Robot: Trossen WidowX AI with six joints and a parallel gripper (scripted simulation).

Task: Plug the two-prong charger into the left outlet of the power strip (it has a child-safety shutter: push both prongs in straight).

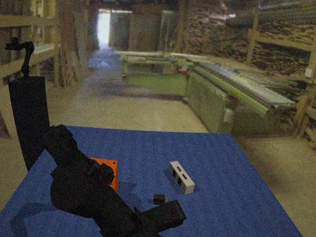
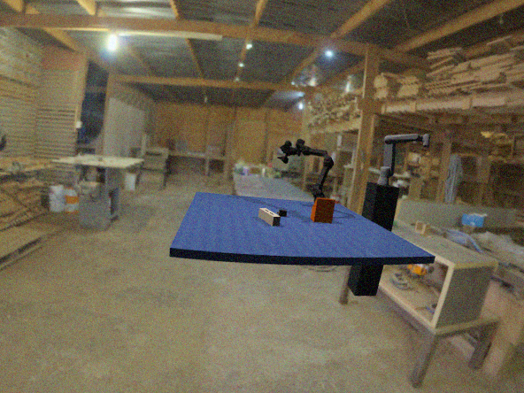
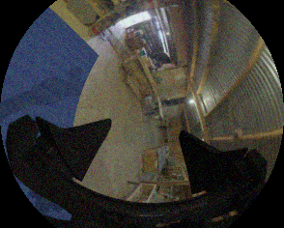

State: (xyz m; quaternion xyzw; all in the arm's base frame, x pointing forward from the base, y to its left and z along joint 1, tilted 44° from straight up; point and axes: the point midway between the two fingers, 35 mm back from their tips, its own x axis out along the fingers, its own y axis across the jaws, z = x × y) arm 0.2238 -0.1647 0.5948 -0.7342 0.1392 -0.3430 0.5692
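The black two-prong charger lies 54 cm to the left of my gripper tip and 38 cm below it.
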